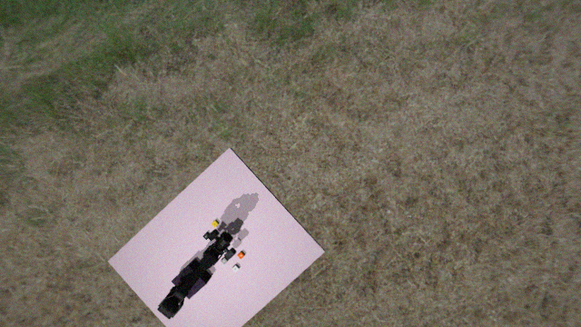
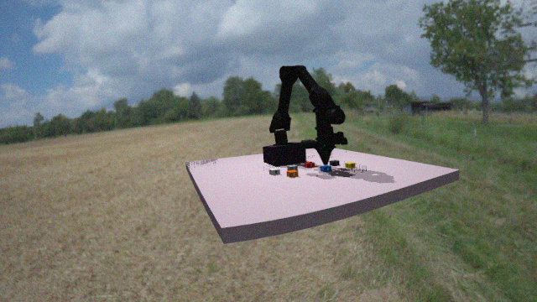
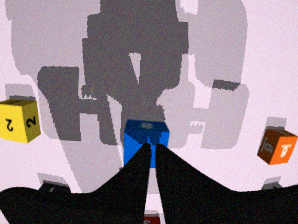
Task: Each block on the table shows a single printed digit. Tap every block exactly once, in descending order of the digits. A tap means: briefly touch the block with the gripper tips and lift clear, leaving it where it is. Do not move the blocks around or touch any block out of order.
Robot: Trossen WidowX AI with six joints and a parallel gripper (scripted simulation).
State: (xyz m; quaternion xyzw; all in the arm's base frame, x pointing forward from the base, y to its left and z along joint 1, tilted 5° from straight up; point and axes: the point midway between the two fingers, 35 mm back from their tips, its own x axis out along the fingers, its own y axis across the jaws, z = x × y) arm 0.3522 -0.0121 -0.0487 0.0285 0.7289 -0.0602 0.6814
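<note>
The blue block lies 20 mm below my gripper tip. From my gripper tip the other things lie so: red block (130 mm behind, 20 mm below, 10 mm to the left); then yellow block (120 mm to the left, 20 mm below, 20 mm ahead); then black block (110 mm to the left, 80 mm behind, 20 mm below).
</note>
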